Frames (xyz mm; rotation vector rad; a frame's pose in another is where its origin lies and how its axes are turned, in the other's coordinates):
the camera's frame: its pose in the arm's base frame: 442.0 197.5 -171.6 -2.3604 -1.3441 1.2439
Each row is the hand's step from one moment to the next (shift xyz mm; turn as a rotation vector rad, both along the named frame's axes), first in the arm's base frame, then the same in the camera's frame.
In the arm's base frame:
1: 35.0 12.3 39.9 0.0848 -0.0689 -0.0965
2: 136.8 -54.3 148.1 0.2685 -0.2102 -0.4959
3: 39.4 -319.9 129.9 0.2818 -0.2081 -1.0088
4: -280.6 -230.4 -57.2 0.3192 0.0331 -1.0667
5: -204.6 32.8 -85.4 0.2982 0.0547 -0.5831
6: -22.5 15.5 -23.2 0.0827 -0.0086 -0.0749
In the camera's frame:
1: -5.0 -4.4 -54.1 0.0248 0.1425 0.0181
2: -93.9 46.6 -180.6 0.1960 0.5405 0.1778
3: -312.5 148.6 -31.7 0.5010 0.8010 0.4977
4: -215.1 -17.2 297.6 0.7302 0.7124 0.4473
5: 23.5 -108.6 194.7 0.4587 0.4475 0.1459
6: 19.8 -12.1 27.3 0.0581 0.0952 -0.0094

